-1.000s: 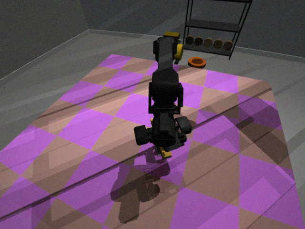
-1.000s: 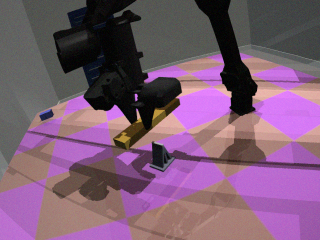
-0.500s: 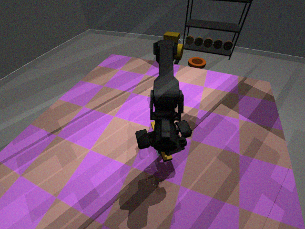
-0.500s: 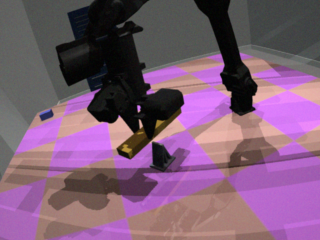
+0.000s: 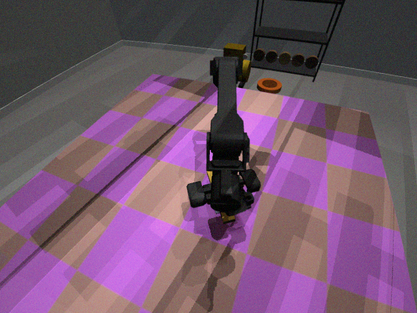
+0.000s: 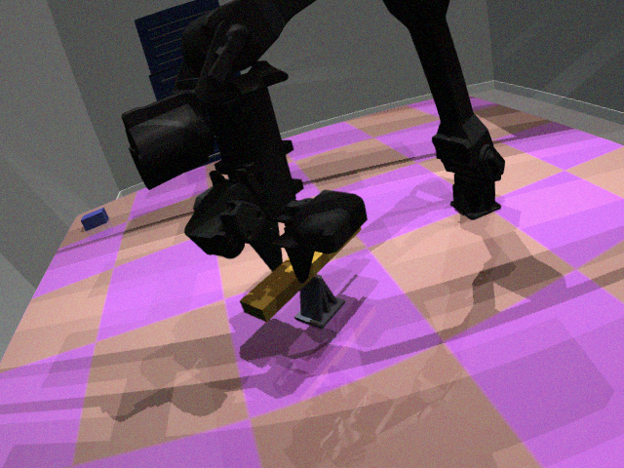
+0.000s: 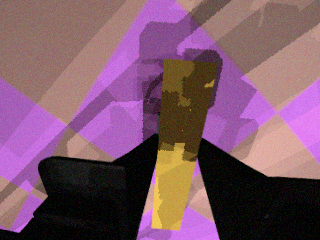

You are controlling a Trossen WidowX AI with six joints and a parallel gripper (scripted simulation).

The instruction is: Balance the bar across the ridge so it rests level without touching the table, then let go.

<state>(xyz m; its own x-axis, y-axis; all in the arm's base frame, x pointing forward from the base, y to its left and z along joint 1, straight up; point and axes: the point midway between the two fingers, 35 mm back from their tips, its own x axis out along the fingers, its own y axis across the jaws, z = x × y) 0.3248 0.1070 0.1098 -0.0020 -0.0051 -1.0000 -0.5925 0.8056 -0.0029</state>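
Right now the yellow bar is 20 mm to the right of my gripper tip and 20 mm behind it. Round my gripper tip: blue block (610 mm to the right, 420 mm ahead, 60 mm below).
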